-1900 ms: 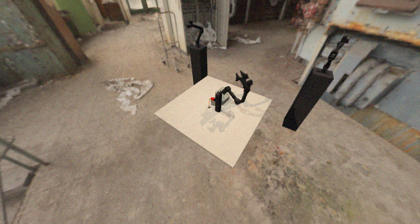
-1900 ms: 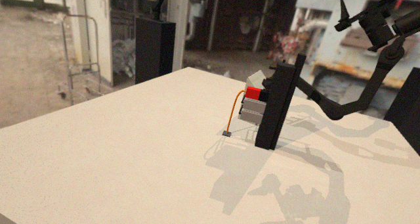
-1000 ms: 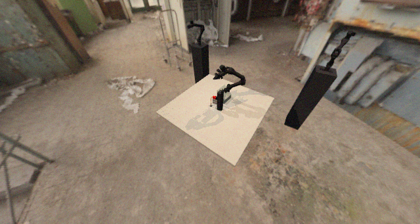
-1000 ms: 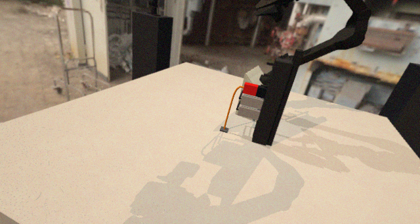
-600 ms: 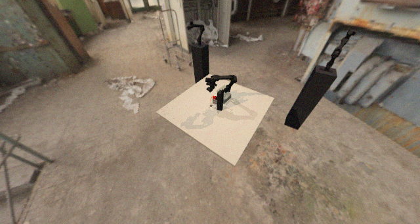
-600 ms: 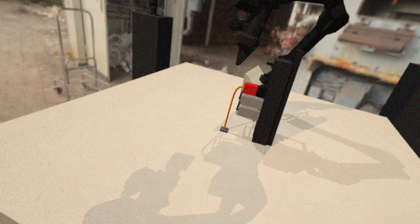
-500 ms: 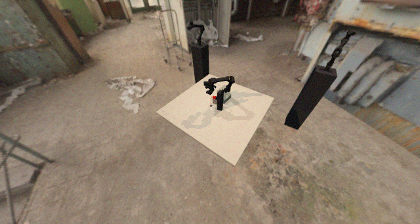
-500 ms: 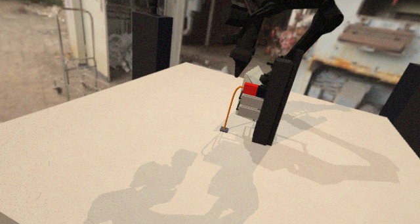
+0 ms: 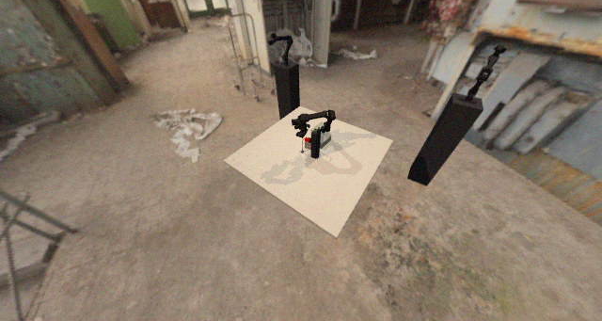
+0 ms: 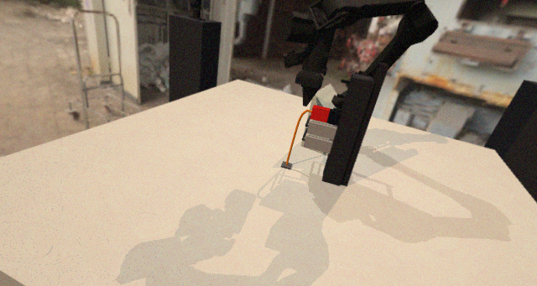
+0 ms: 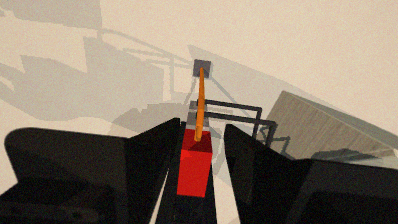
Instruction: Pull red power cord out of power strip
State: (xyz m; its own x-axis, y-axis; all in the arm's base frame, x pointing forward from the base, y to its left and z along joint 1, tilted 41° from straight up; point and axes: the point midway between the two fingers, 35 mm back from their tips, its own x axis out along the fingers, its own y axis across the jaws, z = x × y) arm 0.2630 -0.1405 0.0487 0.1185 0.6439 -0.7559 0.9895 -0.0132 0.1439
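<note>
The red plug is 6 cm to the left of my gripper tip, 1 cm below it and 1 cm behind it.
</note>
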